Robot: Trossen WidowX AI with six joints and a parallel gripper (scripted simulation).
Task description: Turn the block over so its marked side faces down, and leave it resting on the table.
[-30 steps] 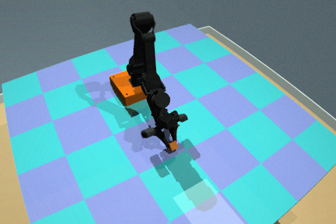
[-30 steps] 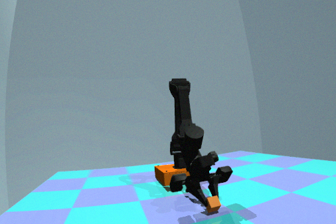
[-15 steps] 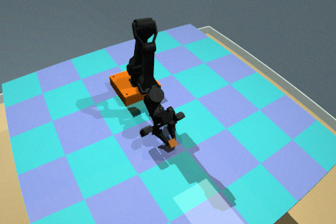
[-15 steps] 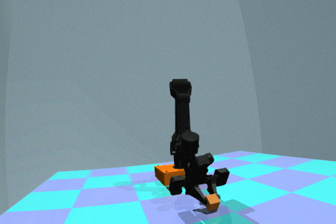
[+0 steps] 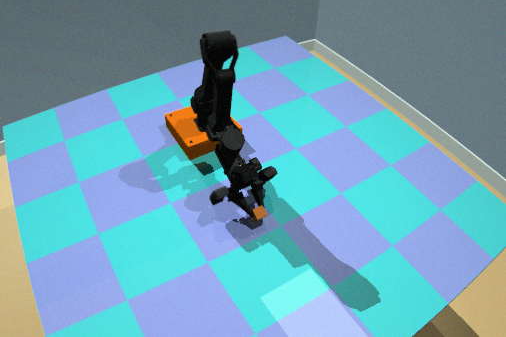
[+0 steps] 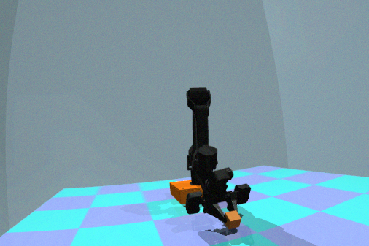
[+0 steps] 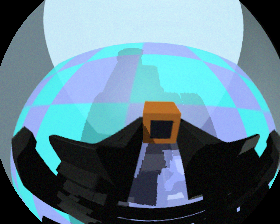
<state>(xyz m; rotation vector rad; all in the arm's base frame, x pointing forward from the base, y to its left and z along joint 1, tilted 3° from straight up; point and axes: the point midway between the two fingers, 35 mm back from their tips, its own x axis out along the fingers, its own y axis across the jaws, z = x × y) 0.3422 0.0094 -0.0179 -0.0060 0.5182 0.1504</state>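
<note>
My gripper tip is now 1 cm past the orange block.
</note>
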